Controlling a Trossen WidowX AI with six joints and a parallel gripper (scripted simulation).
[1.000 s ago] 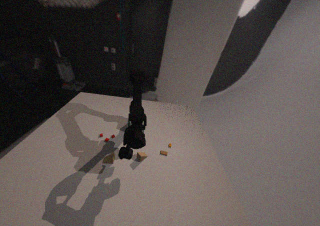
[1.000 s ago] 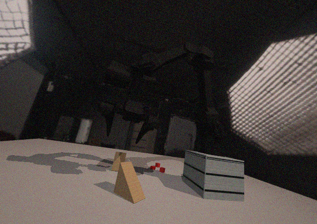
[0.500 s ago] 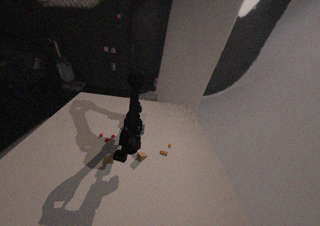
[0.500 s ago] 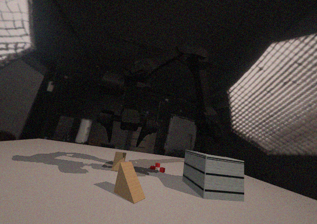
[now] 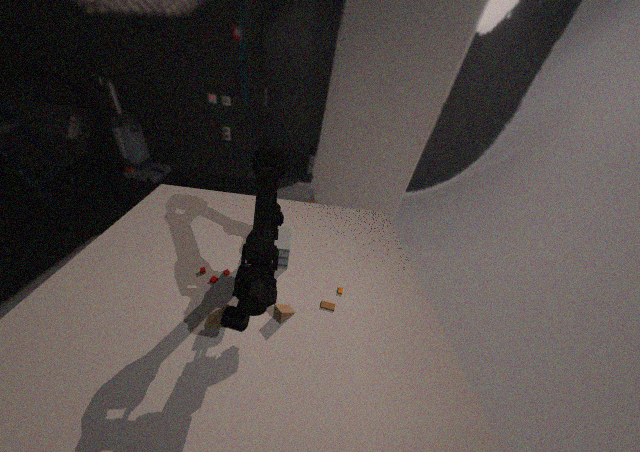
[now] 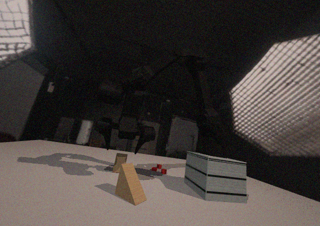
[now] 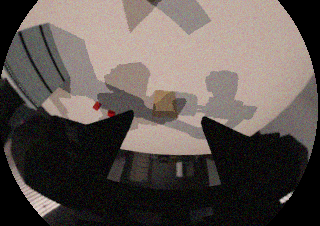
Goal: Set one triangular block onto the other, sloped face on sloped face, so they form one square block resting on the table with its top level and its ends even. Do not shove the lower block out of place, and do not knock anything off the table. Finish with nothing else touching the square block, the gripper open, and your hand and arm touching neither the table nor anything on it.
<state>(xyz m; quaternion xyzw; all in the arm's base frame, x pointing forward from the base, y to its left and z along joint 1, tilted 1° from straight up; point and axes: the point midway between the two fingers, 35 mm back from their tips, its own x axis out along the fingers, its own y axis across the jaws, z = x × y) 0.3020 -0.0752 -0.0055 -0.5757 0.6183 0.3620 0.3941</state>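
My gripper tip is now 10 mm past the tan triangular block, 30 mm to the left of it and 50 mm above it. From my gripper tip the other things lie so: small orange piece (120 mm behind, 360 mm to the left, 70 mm below).
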